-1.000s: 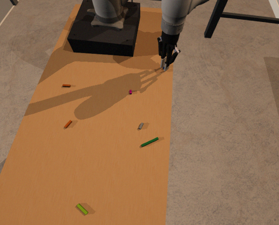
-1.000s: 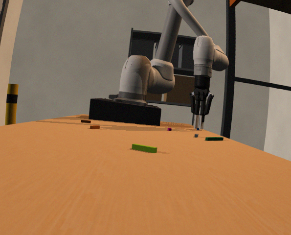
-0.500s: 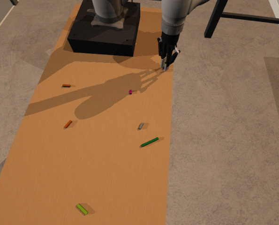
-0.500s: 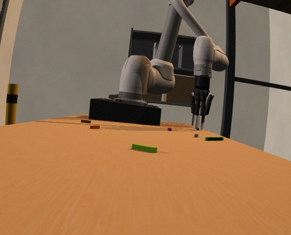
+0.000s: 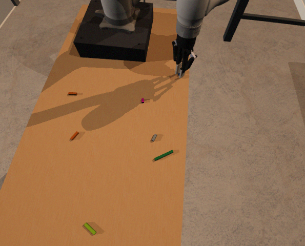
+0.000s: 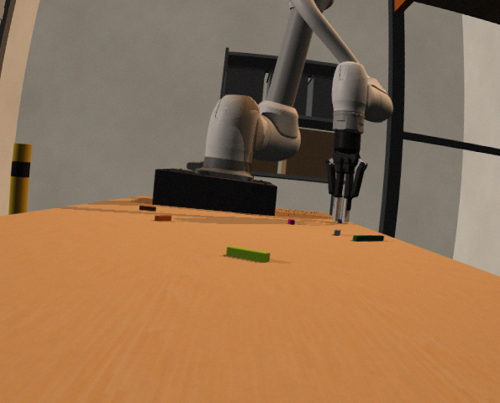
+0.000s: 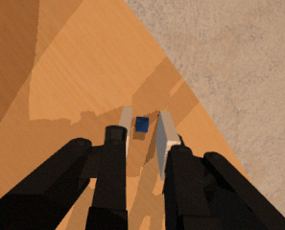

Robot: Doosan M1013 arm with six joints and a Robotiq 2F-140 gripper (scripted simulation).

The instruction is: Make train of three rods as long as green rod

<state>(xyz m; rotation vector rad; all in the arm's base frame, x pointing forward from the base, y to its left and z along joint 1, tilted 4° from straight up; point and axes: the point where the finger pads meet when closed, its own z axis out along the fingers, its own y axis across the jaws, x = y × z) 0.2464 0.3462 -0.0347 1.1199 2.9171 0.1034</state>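
Now: hand 3 cm above the blue rod. The rest, counted from my hand: green rod (41 cm ahead, 2 cm to the right, 3 cm below); magenta rod (18 cm ahead, 15 cm to the right, 3 cm below); grey rod (35 cm ahead, 7 cm to the right, 3 cm below).
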